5 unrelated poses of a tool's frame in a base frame.
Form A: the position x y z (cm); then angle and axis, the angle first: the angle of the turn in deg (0 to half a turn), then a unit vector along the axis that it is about.
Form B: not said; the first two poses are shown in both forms.
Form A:
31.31, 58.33, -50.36, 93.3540, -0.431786, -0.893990, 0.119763
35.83, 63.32, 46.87, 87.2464, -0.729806, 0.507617, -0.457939
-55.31, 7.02, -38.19, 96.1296, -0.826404, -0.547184, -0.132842
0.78, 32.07, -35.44, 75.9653, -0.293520, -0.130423, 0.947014
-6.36, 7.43, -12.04, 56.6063, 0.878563, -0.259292, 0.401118
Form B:
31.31, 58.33, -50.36, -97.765, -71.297, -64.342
35.83, 63.32, 46.87, -63.994, 55.607, -10.686
-55.31, 7.02, -38.19, -95.524, -24.996, -44.261
0.78, 32.07, -35.44, -11.717, -19.700, 70.919
-6.36, 7.43, -12.04, 51.407, -3.327, 25.980

